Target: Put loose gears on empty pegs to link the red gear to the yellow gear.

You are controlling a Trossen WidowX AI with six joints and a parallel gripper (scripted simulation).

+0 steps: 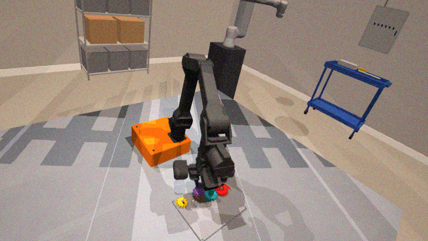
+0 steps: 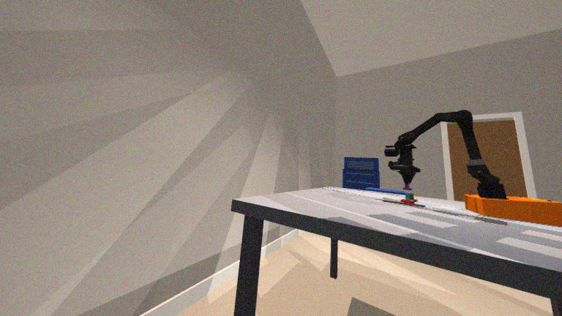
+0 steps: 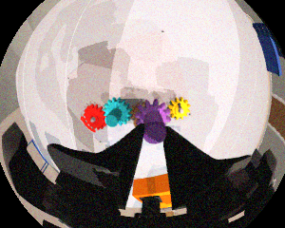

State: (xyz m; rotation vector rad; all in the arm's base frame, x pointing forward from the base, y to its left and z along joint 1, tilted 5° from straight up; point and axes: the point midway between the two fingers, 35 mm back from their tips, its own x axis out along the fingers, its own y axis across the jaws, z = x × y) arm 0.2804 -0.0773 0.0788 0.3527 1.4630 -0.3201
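My gripper tip is now 1 cm past the brown gear, 2 cm to the right of it and 7 cm above it. From my gripper tip the other things lie so: teal gear: 6 cm to the left, 7 cm below; then yellow gear: 2 cm behind, 5 cm to the right, 8 cm below; then purple gear: 1 cm below.
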